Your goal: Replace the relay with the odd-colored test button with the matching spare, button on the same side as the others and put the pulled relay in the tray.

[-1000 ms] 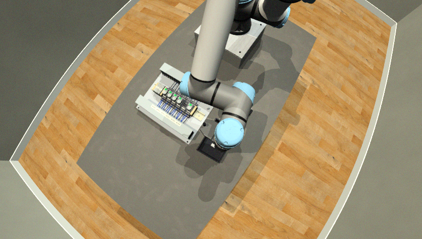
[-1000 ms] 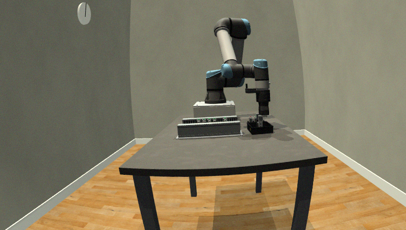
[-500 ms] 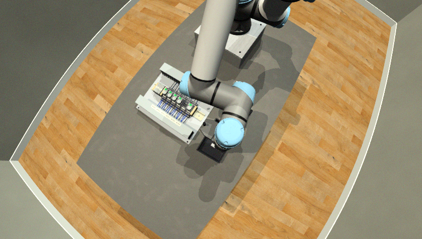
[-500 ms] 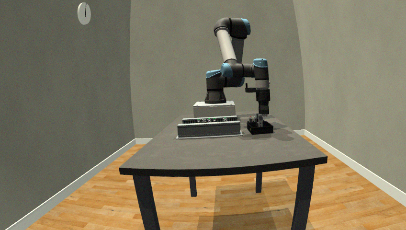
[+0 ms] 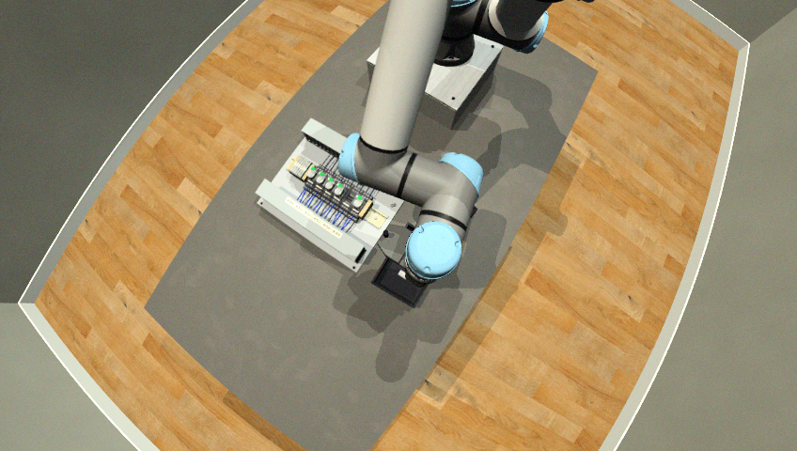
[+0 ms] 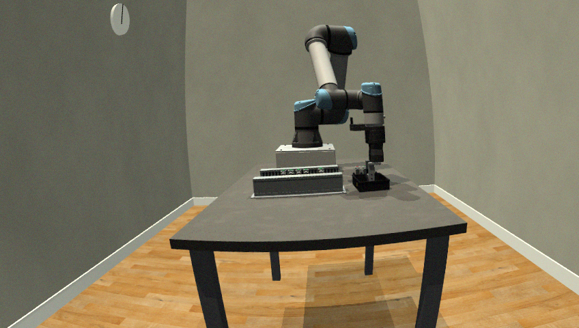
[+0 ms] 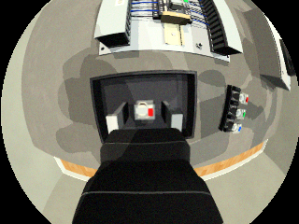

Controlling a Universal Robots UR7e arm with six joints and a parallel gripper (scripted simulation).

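My gripper is now 30 mm above the tray. The rest, counted from my hand: black spare holder: 190 mm behind, 30 mm below, 10 mm to the right; panel: 260 mm to the right, 40 mm below, 20 mm behind.
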